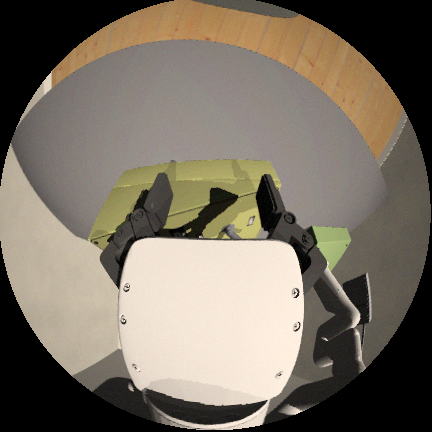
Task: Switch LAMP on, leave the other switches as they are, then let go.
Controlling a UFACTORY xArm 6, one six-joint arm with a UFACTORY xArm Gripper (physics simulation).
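The yellow-green switch box stands on the grey table below and ahead of my gripper. Much of its switch face is hidden by the white gripper body and the fingers. One small grey lever shows on the face, close to the edge of the gripper body, and a small pale marking lies to its right. No lettering can be read, so I cannot tell which switch is LAMP or how it is set. My gripper is open and empty, with its fingers over the box and dark shadows between them.
A smaller green box stands at the right, behind the right finger. A pale curved arm-like part and a dark ribbed block are at the lower right. The grey table has its far edge before the wooden floor.
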